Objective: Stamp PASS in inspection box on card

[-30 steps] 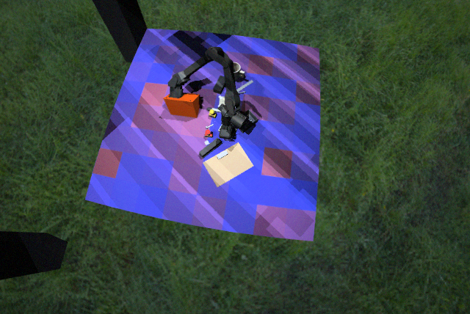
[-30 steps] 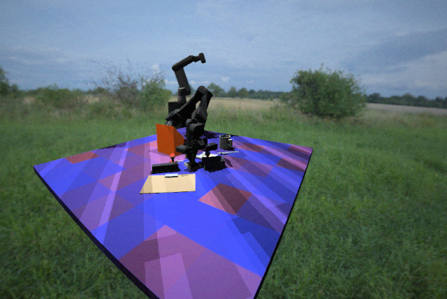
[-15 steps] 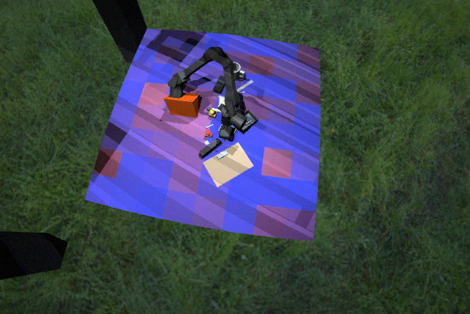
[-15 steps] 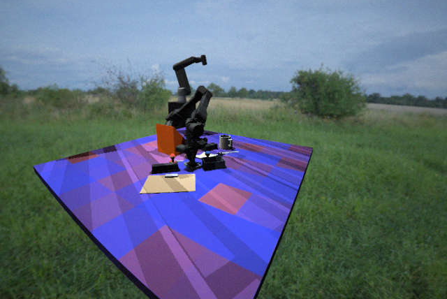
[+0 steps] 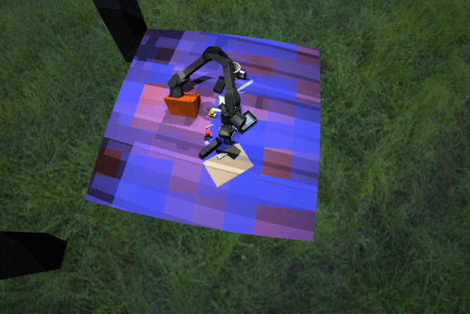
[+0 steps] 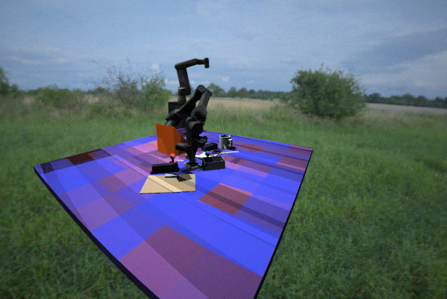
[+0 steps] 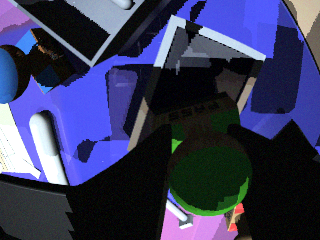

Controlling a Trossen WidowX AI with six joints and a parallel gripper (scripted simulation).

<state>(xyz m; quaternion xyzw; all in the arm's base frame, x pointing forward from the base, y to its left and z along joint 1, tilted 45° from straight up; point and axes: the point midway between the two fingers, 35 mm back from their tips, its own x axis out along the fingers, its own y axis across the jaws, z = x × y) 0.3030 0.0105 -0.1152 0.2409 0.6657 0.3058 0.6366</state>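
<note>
Now: gripper tip 4 cm above the ink pad. Round my gripper tip: blue-knob stamp 3 cm ahead, 10 cm to the left, 3 cm below; then red-knob stamp 10 cm behind, 6 cm to the right, 3 cm below; then green-knob stamp right at my gripper tip.
</note>
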